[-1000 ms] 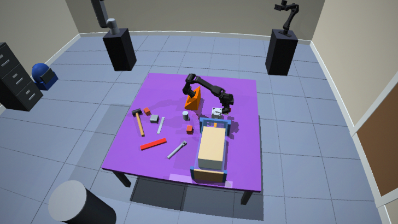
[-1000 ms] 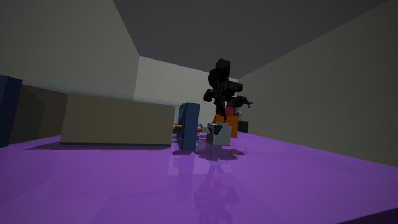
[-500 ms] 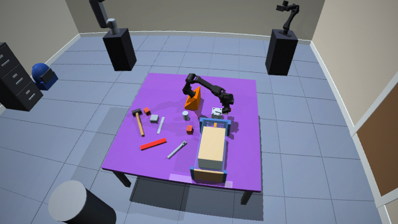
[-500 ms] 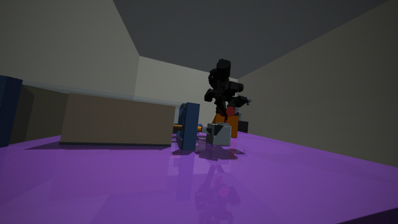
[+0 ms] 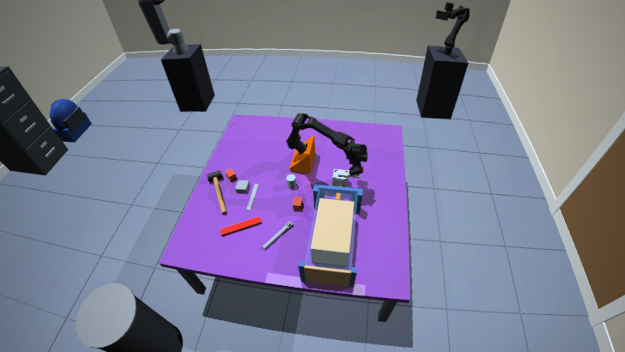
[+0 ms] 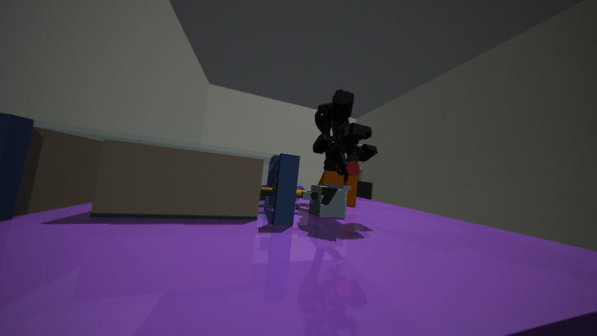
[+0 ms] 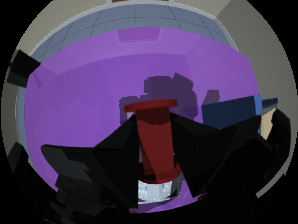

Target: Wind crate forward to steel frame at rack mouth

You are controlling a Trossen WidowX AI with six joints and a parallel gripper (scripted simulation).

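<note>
My gripper tip is 5 cm to the left of the winch handle and 3 cm above it. Also, from my gripper tip: grey bar (11 cm ahead, 63 cm to the right, 13 cm below); grey winch (2 cm behind, 12 cm to the right, 10 cm below); red knob (2 cm to the right).
</note>
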